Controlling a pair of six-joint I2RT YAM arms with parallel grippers.
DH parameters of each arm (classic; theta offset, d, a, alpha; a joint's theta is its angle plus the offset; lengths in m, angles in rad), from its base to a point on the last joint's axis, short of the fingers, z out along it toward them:
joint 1: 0 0.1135 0.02 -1.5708
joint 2: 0 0 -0.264 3.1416
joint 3: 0.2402 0 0.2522 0
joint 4: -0.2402 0 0.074 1.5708
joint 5: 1.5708 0 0 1.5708
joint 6: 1.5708 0.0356 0 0
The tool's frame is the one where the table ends.
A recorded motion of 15 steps. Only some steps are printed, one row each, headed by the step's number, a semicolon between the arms.
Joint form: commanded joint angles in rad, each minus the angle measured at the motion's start. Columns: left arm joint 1, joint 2, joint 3, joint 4, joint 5, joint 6; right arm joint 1, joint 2, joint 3, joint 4, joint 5, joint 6.
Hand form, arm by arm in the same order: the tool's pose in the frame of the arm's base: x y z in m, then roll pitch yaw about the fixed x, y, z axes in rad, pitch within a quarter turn. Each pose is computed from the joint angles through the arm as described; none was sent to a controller.
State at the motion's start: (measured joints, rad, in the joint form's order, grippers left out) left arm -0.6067 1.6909 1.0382 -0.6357 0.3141 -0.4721; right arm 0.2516 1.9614 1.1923 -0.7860 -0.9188 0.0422
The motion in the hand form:
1: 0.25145 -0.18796 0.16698 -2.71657 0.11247 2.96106; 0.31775 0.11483 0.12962 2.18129 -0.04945 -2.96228
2: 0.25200 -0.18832 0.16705 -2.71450 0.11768 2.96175; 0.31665 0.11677 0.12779 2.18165 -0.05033 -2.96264
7: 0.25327 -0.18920 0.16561 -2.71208 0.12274 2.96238; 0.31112 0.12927 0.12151 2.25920 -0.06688 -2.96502
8: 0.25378 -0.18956 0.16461 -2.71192 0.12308 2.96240; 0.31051 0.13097 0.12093 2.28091 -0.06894 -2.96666
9: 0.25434 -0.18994 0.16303 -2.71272 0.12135 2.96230; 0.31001 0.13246 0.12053 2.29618 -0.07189 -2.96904
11: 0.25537 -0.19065 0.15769 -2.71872 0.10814 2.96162; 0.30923 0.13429 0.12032 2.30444 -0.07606 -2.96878
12: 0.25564 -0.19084 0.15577 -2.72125 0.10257 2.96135; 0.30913 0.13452 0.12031 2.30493 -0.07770 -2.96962
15: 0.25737 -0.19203 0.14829 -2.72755 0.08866 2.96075; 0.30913 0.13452 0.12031 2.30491 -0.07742 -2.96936
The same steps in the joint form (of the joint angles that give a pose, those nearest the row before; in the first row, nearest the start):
1: 0.0027 0.0107 -0.0061 0.0168 0.0263 0.0240; 0.0088 -0.0130 -0.0492 0.0870 -0.0408 0.0992
2: 0.0027 0.0111 -0.0061 0.0229 0.0259 0.0237; 0.0153 -0.0130 -0.0580 0.1045 -0.0401 0.1110
7: 0.0027 0.0172 -0.0061 0.0347 0.0259 0.0233; 0.0607 -0.0130 -0.0782 0.1476 0.0385 0.1713
8: 0.0027 0.0210 -0.0061 0.0389 0.0259 0.0233; 0.0675 -0.0130 -0.0782 0.1484 0.0603 0.1789
9: 0.0027 0.0267 -0.0061 0.0427 0.0259 0.0233; 0.0733 -0.0130 -0.0782 0.1496 0.0755 0.1873
11: 0.0027 0.0450 -0.0061 0.0466 0.0259 0.0233; 0.0797 -0.0130 -0.0782 0.1495 0.0835 0.1946
12: 0.0027 0.0515 -0.0061 0.0469 0.0259 0.0233; 0.0805 -0.0130 -0.0782 0.1496 0.0839 0.1969
15: 0.0027 0.0774 -0.0061 0.0576 0.0259 0.0233; 0.0805 -0.0130 -0.0782 0.1495 0.0839 0.1965

